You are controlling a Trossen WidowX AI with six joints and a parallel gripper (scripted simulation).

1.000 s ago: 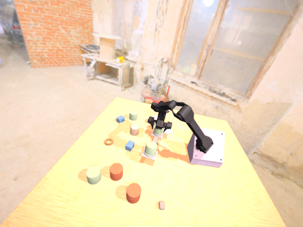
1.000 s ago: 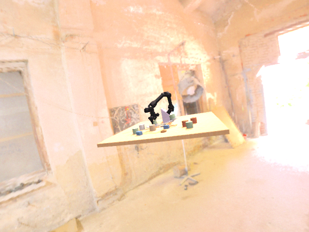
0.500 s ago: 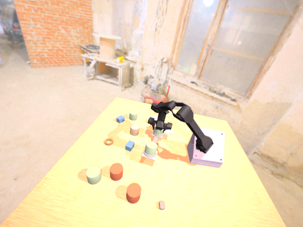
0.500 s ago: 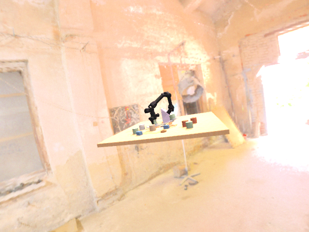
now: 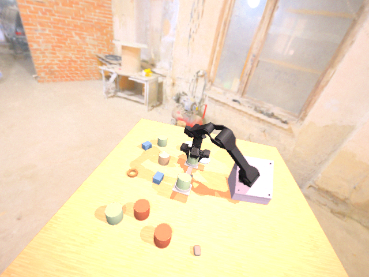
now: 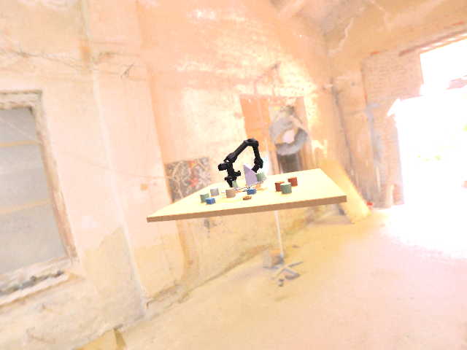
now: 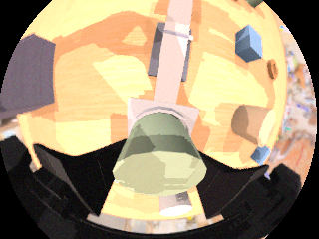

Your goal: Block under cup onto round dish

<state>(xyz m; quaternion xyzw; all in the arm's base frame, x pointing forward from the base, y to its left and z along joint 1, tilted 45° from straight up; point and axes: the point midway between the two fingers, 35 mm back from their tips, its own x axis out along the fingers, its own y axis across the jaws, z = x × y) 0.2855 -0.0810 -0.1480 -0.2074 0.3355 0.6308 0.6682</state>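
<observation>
The round white dish lies 8 cm behind my gripper tip, 9 cm to the right of it and 4 cm below it. Round my gripper tip: pale teal block 1 cm below; then small balance 3 cm ahead, 13 cm to the left, 2 cm below.
</observation>
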